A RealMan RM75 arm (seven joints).
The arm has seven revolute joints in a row. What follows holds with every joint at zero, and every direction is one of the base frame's. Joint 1 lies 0.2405 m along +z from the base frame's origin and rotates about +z. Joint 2 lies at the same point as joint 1 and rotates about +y. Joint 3 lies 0.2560 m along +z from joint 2 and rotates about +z. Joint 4 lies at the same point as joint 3 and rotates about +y. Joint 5 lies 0.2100 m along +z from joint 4 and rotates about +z. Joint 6 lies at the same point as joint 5 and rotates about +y. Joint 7 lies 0.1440 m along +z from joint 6 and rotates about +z. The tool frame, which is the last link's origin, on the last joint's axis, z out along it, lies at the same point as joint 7; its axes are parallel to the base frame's.
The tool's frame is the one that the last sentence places.
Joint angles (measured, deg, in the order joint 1, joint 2, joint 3, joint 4, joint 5, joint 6, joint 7), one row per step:
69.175 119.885 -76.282 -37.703 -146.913 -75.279 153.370
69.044 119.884 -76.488 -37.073 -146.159 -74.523 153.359
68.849 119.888 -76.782 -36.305 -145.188 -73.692 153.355
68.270 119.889 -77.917 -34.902 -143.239 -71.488 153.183
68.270 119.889 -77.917 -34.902 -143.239 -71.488 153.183
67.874 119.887 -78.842 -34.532 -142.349 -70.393 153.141
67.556 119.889 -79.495 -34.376 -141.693 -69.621 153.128
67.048 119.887 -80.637 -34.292 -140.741 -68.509 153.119
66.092 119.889 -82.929 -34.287 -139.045 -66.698 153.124
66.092 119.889 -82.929 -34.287 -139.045 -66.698 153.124
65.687 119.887 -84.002 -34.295 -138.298 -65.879 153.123
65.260 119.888 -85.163 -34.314 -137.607 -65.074 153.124
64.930 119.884 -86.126 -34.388 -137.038 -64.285 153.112
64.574 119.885 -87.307 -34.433 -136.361 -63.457 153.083
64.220 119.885 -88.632 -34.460 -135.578 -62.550 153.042
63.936 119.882 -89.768 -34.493 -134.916 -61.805 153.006
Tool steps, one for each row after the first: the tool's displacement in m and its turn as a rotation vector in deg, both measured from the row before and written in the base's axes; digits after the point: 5 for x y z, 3 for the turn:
0.00161 -0.00016 -0.00204 0.087 0.579 -0.417
0.00227 -0.00057 -0.00256 0.024 0.683 -0.600
0.00538 -0.00052 -0.00534 0.382 1.127 -0.679
0.00000 0.00000 0.00000 0.000 0.000 0.000
0.00257 -0.00028 -0.00242 0.263 0.313 -0.029
0.00159 -0.00017 -0.00160 0.225 0.288 -0.002
0.00222 -0.00037 -0.00230 0.317 0.312 0.145
0.00411 -0.00142 -0.00427 0.379 0.358 0.339
0.00000 0.00000 0.00000 0.000 0.000 0.000
0.00172 -0.00067 -0.00193 0.162 0.120 0.205
0.00205 -0.00085 -0.00200 0.126 0.003 0.243
0.00116 -0.00033 -0.00157 0.218 0.065 0.334
0.00146 -0.00075 -0.00201 0.124 -0.005 0.377
0.00143 -0.00091 -0.00230 0.101 0.000 0.430
0.00112 -0.00083 -0.00195 0.060 -0.014 0.382

